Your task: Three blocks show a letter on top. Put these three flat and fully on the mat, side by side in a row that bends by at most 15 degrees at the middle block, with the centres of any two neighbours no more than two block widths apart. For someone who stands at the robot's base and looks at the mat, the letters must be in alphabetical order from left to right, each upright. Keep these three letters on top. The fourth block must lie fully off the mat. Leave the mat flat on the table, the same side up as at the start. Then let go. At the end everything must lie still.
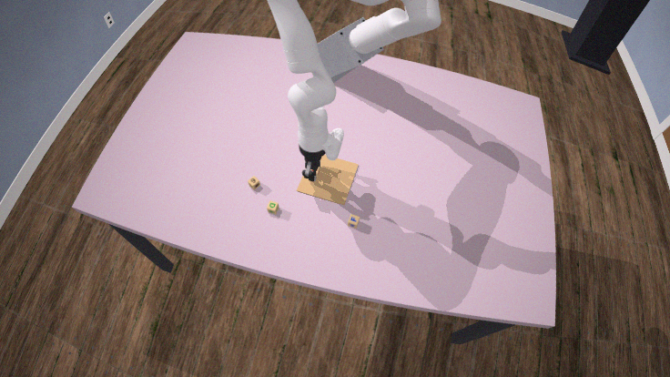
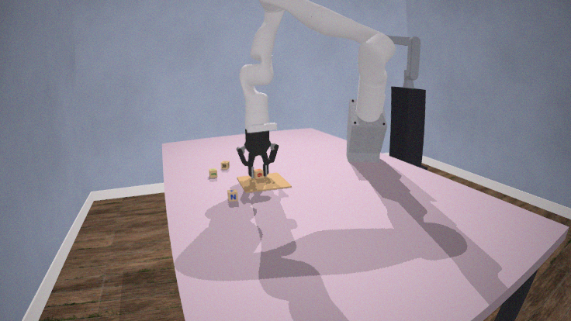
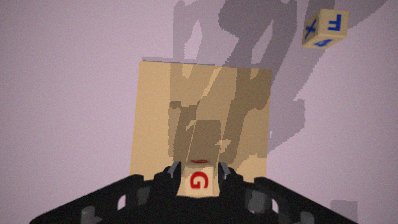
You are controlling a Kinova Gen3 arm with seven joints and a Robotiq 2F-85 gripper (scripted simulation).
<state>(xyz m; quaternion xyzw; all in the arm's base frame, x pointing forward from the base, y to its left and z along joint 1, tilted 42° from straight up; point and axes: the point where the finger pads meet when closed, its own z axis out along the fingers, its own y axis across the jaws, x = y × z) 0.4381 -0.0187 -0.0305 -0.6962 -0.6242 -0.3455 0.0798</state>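
My gripper is now 4 cm to the right of the tan mat and 2 cm above it. Round my hand: blue N block: 12 cm ahead, 14 cm to the left, 1 cm below; green D block: 14 cm ahead, 8 cm to the right, 1 cm below.
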